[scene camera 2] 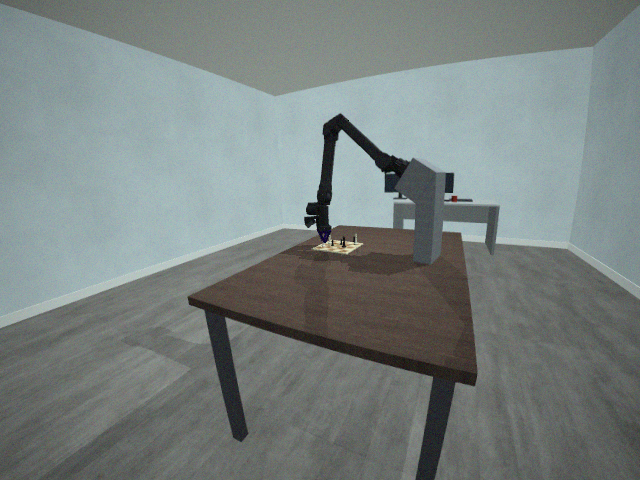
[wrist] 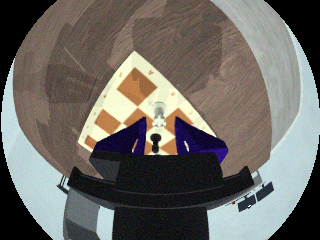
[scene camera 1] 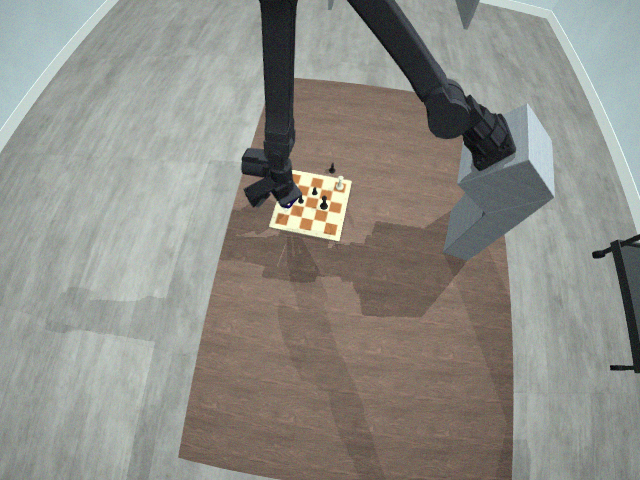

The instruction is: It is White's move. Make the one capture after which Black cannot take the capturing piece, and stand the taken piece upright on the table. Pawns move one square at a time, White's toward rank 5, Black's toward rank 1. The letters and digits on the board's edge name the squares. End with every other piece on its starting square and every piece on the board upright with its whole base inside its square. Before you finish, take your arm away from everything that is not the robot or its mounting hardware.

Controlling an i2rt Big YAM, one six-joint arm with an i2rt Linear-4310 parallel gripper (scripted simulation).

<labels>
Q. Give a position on a chessboard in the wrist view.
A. At 129,95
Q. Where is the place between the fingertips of my gripper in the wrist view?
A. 160,121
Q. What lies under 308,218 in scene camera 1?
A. A chessboard.
</labels>
